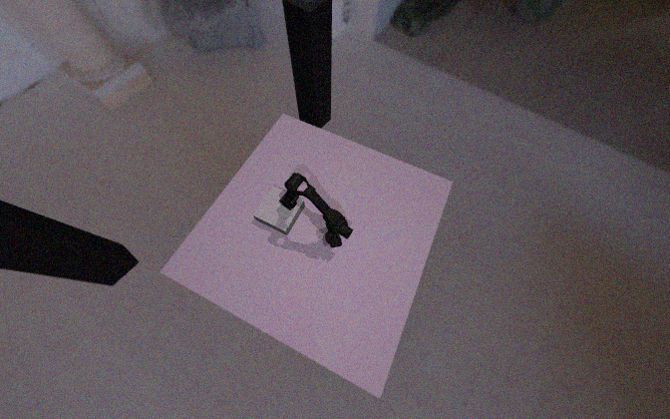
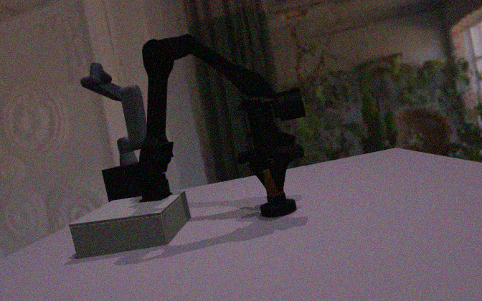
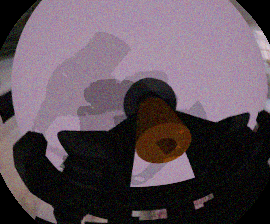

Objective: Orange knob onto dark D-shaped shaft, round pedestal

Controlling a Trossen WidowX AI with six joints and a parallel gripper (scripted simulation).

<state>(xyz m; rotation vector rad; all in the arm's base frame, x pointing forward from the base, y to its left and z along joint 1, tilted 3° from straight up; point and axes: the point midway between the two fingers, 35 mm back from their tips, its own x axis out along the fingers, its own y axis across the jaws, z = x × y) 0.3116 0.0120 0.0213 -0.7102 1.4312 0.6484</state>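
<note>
Now: gripper tip 2 cm below the orange knob. From my gripper tip the other things lie so: round pedestal (2 cm below).
</note>
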